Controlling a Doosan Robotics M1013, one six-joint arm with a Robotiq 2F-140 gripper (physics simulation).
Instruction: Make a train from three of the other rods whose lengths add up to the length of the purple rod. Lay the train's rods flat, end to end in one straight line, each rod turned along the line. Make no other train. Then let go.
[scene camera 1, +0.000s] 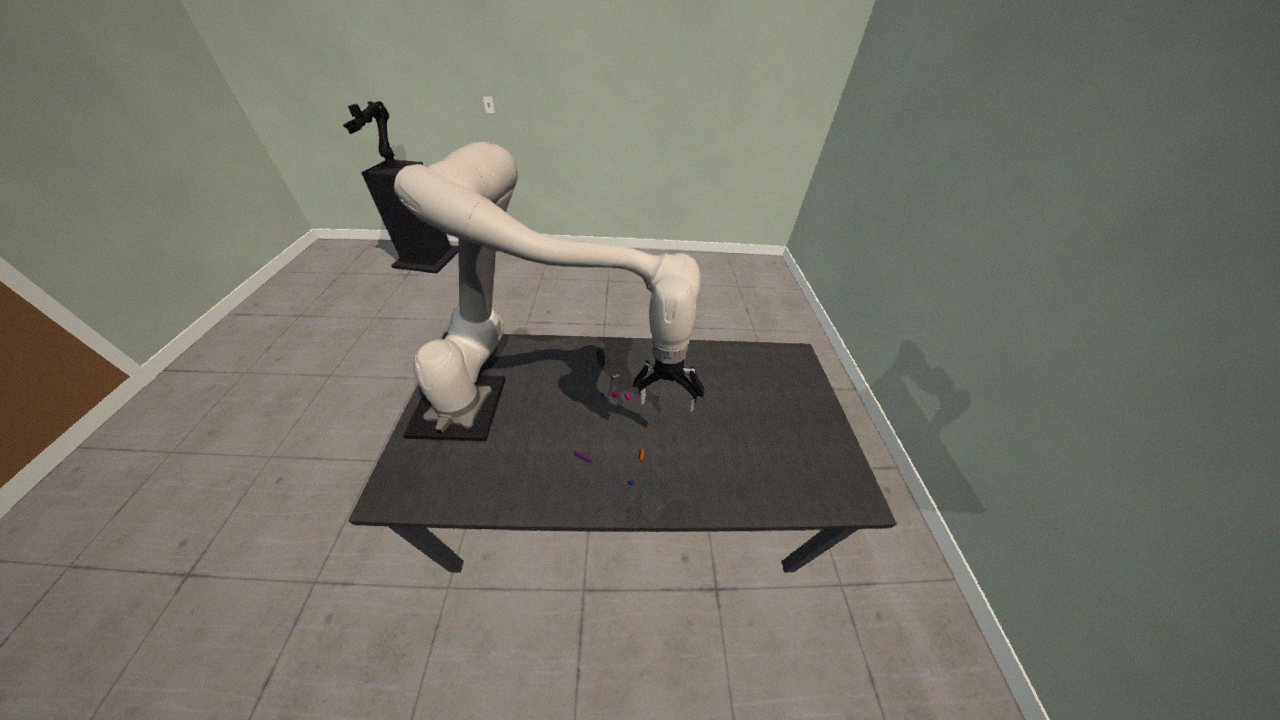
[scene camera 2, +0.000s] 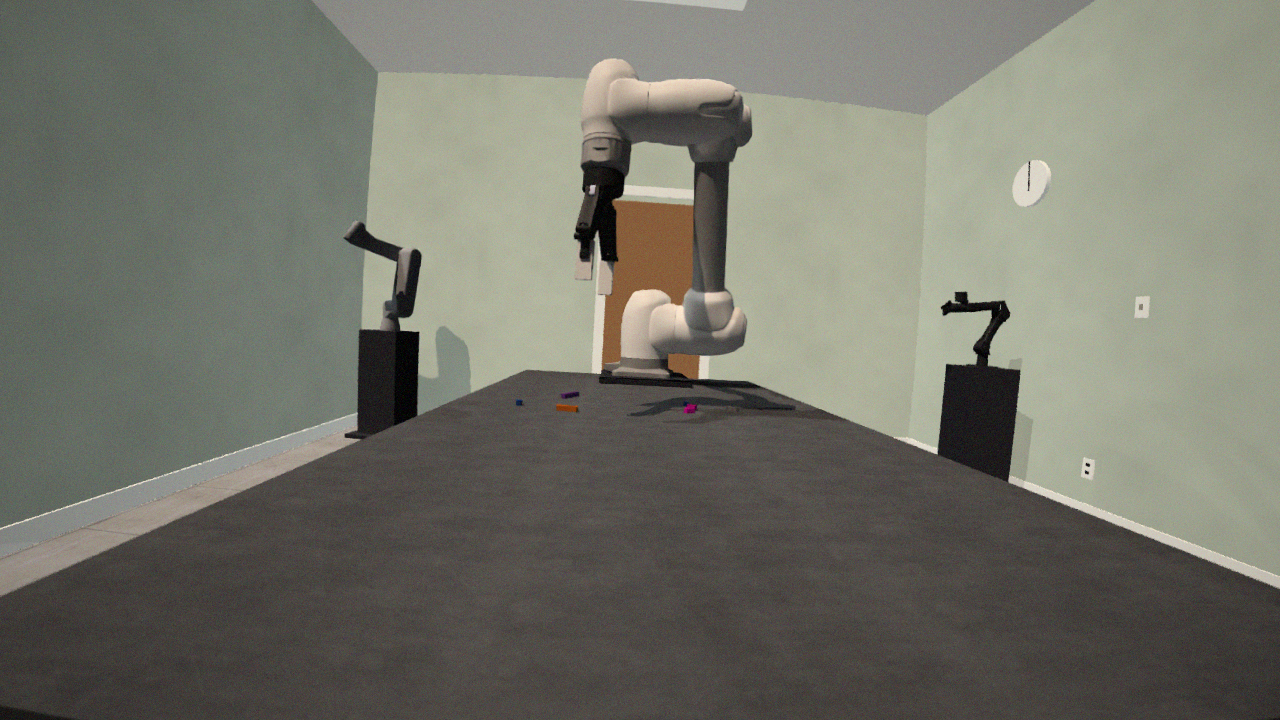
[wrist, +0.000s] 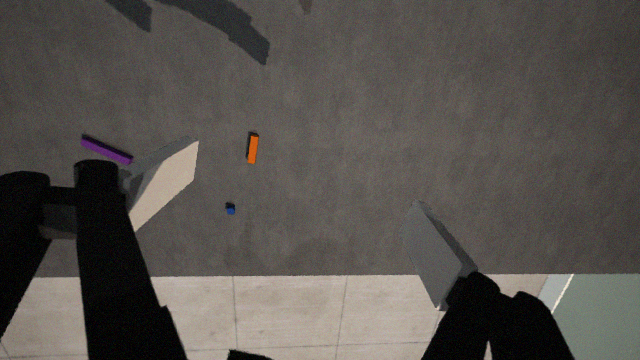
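Seen in the pictures: gripper, fingertip midpoint: (scene camera 1: 667, 404) (scene camera 2: 594, 287) (wrist: 305, 189); arm's base at its link origin: (scene camera 1: 459, 403) (scene camera 2: 643, 374).
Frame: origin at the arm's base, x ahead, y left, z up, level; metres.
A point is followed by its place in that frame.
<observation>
The purple rod (scene camera 1: 582, 456) @[x 0.491, y -0.115, z -0.011 m] (scene camera 2: 570, 394) @[x 0.502, y -0.112, z -0.014 m] (wrist: 106, 149) @[x 0.495, y -0.110, z -0.012 m] lies flat and is the longest in the wrist view. The orange rod (scene camera 1: 641, 454) @[x 0.683, y -0.072, z -0.011 m] (scene camera 2: 566, 408) @[x 0.690, y -0.071, z -0.016 m] (wrist: 253, 148) @[x 0.686, y -0.068, z -0.011 m] lies flat to its right in scene camera 1, apart and at another angle. A small blue piece (scene camera 1: 631, 482) @[x 0.666, y -0.176, z -0.012 m] (scene camera 2: 518, 402) @[x 0.670, y -0.175, z -0.015 m] (wrist: 230, 209) @[x 0.666, y -0.172, z -0.011 m] lies apart, nearer the table's front edge. Two small magenta pieces, one left (scene camera 1: 615, 394) @[x 0.548, y 0.163, z -0.013 m] and one right (scene camera 1: 627, 396) @[x 0.595, y 0.162, z -0.012 m], lie farther back beside a dark blue piece (scene camera 1: 603, 394) @[x 0.503, y 0.153, z -0.011 m]. My gripper (scene camera 1: 667, 401) @[x 0.740, y -0.016, z 0.212 m] (scene camera 2: 595, 274) @[x 0.740, y -0.016, z 0.212 m] (wrist: 305, 189) @[x 0.740, y -0.016, z 0.212 m] is open and empty, high above the table.
The dark table (scene camera 1: 769, 483) @[x 1.114, y -0.099, z -0.021 m] (scene camera 2: 644, 555) @[x 1.276, y 0.145, z -0.021 m] (wrist: 350, 125) @[x 0.815, y -0.008, z -0.021 m] carries the arm's base plate (scene camera 1: 494, 394) @[x 0.107, y 0.065, z 0.000 m] at its left in scene camera 1. A small pale piece (scene camera 1: 614, 376) @[x 0.526, y 0.251, z -0.011 m] lies behind the magenta pieces. The arm's shadow falls near them. The table's front edge shows low in the wrist view.
</observation>
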